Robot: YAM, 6 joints.
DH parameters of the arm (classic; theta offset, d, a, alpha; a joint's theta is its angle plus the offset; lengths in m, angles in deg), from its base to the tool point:
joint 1: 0 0.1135 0.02 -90
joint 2: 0 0 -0.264 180
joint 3: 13.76 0 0.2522 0
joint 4: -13.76 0 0.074 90
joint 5: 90 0 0 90
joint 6: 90 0.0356 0 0
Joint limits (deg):
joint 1: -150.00..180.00
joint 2: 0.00..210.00
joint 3: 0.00..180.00
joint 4: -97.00..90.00
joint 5: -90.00..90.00
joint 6: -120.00..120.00
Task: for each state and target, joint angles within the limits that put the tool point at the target. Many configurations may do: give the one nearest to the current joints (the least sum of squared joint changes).
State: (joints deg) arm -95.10 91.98 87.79 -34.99 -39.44 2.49
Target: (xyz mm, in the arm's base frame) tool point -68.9 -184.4 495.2
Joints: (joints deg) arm -116.84 64.36 91.68 -39.78 -37.73 2.49
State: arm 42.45 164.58 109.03 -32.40 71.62 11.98
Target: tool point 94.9 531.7 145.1
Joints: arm 83.46 146.46 122.24 -29.12 71.32 11.98
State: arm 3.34 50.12 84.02 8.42 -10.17 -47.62
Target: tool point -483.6 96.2 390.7
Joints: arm -10.48 3.61 121.92 19.35 -10.72 -47.62
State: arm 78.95 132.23 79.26 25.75 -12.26 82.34
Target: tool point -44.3 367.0 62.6
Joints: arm 95.46 118.56 51.73 18.31 -14.97 82.34
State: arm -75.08 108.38 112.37 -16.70 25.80 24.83
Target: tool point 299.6 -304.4 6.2
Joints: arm -43.62 140.27 83.89 -23.78 22.59 24.83
